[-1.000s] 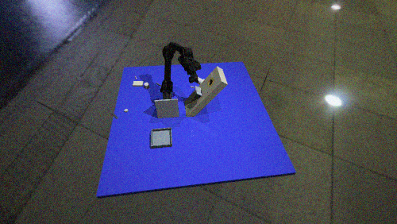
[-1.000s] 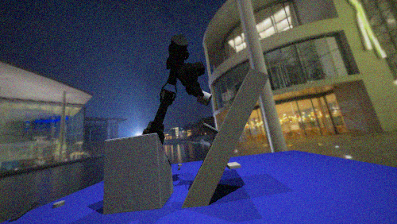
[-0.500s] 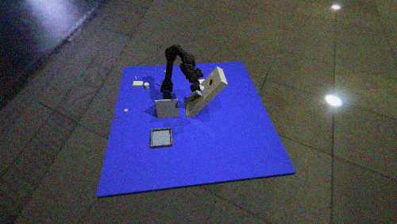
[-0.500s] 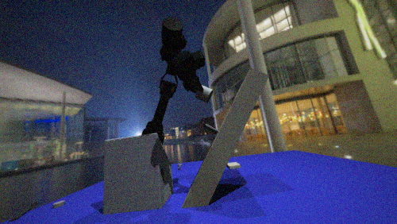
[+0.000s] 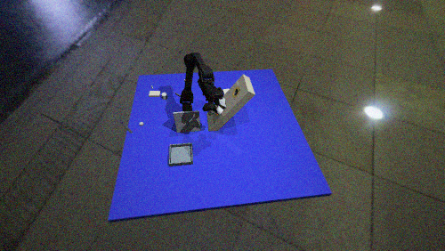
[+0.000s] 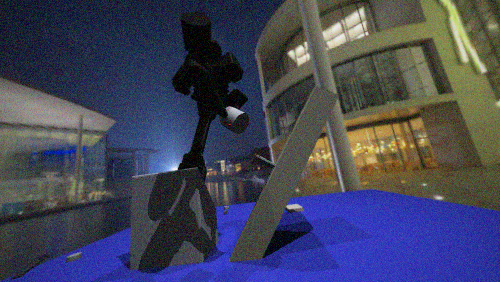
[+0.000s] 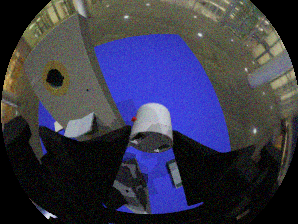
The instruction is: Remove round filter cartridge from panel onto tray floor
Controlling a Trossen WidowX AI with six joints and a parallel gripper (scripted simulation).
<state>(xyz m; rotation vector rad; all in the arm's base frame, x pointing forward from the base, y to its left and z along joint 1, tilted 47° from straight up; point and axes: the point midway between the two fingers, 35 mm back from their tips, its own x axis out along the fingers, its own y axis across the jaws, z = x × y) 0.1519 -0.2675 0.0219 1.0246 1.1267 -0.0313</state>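
The tray is 27 cm behind my gripper tip, 10 cm to the right of it and 28 cm below it. From my gripper tip the other things lie so: round filter cartridge (right at my gripper tip).
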